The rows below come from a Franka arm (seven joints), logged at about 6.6 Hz.
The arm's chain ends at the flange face. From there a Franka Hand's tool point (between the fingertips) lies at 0.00 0.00 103.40 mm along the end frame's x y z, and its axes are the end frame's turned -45 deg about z.
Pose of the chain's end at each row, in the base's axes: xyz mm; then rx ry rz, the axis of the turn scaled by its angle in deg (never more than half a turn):
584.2 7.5 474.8 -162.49 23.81 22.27
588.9 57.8 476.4 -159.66 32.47 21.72
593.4 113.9 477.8 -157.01 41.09 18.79
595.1 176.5 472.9 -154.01 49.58 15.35
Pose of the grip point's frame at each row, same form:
561.0 36.4 378.3 -155.56 -39.26 12.34
568.4 90.2 380.4 -156.44 -30.42 11.18
578.5 148.2 381.4 -157.91 -21.73 8.08
586.5 211.8 376.1 -159.12 -12.96 4.56

